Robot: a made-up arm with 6 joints.
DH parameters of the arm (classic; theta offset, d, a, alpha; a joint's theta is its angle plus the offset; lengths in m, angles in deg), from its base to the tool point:
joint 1: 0 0.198 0 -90
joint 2: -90 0 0.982 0
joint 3: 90 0.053 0 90
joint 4: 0 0.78 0 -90
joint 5: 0 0 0 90
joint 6: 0 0.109 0 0
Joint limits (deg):
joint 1: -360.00..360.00
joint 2: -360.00..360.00
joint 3: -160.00..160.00
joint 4: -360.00..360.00
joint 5: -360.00..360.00
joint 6: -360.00..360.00
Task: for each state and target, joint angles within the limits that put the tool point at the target. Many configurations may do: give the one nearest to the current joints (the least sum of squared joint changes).
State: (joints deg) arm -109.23 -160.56 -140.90 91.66 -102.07 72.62
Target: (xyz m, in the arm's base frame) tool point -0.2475 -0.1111 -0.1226
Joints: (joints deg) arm -144.07 -171.79 -156.23 89.59 -96.62 72.62
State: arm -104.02 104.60 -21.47 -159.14 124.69 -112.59
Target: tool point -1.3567 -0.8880 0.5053
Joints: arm -147.40 92.12 -23.66 -157.06 122.43 -112.59
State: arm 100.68 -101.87 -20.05 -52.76 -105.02 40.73
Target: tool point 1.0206 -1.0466 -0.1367
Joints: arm 139.22 -77.68 -54.73 -47.64 -114.95 40.73
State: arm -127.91 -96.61 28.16 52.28 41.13 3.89
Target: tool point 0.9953 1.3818 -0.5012
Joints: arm -122.24 -118.71 10.98 53.16 36.26 3.89
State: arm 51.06 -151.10 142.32 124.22 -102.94 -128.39
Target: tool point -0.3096 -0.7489 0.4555
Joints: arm 64.72 -121.22 119.36 120.74 -97.86 -128.39
